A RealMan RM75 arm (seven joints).
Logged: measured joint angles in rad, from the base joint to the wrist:
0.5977 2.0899 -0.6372 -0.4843 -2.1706 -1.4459 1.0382
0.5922 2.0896 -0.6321 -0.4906 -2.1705 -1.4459 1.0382
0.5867 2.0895 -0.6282 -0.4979 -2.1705 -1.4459 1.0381
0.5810 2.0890 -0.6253 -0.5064 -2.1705 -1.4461 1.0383
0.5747 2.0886 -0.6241 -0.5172 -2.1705 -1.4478 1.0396
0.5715 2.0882 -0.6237 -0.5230 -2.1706 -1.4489 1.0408
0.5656 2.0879 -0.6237 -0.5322 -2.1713 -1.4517 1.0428
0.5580 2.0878 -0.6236 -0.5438 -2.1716 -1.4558 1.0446
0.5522 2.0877 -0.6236 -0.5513 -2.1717 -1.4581 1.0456
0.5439 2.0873 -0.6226 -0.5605 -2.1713 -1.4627 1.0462
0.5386 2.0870 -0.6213 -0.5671 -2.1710 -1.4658 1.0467
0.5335 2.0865 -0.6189 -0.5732 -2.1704 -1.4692 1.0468
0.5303 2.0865 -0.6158 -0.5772 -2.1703 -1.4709 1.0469
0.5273 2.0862 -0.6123 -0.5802 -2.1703 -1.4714 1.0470
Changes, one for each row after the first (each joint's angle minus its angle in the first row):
-0.0055 -0.0003 0.0051 -0.0063 0.0001 0.0000 0.0000
-0.0110 -0.0004 0.0090 -0.0136 0.0001 0.0000 -0.0001
-0.0167 -0.0009 0.0119 -0.0221 0.0001 -0.0002 0.0001
-0.0230 -0.0013 0.0131 -0.0329 0.0001 -0.0019 0.0014
-0.0262 -0.0017 0.0135 -0.0387 0.0000 -0.0030 0.0026
-0.0321 -0.0020 0.0135 -0.0479 -0.0007 -0.0058 0.0046
-0.0397 -0.0021 0.0136 -0.0595 -0.0010 -0.0099 0.0064
-0.0455 -0.0022 0.0136 -0.0670 -0.0011 -0.0122 0.0074
-0.0538 -0.0026 0.0146 -0.0762 -0.0007 -0.0168 0.0080
-0.0591 -0.0029 0.0159 -0.0828 -0.0004 -0.0199 0.0085
-0.0642 -0.0034 0.0183 -0.0889 0.0002 -0.0233 0.0086
-0.0674 -0.0034 0.0214 -0.0929 0.0003 -0.0250 0.0087
-0.0704 -0.0037 0.0249 -0.0959 0.0003 -0.0255 0.0088

